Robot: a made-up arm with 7 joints. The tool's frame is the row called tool.
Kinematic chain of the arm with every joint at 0, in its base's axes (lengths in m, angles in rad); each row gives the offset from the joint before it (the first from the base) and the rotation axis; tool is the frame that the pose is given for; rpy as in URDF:
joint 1: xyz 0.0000 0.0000 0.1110 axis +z
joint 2: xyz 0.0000 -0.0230 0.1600 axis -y
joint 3: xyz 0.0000 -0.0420 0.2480 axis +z
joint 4: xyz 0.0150 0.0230 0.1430 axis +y
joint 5: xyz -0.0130 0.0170 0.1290 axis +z
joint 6: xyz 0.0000 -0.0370 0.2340 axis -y
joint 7: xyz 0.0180 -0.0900 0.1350 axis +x
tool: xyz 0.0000 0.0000 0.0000 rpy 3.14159 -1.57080 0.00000
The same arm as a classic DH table. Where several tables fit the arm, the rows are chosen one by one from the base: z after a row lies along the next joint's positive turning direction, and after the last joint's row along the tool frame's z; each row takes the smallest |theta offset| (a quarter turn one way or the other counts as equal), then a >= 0, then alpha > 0; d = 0 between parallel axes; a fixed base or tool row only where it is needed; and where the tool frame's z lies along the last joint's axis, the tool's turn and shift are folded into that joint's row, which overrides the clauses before.
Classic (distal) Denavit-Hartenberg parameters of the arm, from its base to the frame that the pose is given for. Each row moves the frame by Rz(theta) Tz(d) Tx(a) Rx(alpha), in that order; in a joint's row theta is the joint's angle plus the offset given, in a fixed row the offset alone. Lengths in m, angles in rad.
joint 1: d 0.271, theta_offset 0, a 0, alpha 1.5708
joint 2: d 0.065, theta_offset 0, a 0, alpha -1.5708
joint 3: d 0.391, theta_offset 0, a 0.015, alpha -1.5708
joint 4: d 0.04, theta_offset 0, a -0.013, alpha 1.5708
joint 5: d 0.363, theta_offset 0, a 0, alpha 1.5708
joint 6: d 0.127, theta_offset 1.5708, a 0.135, alpha 1.5708
joint 7: d 0.018, theta_offset 0, a 0, alpha 0

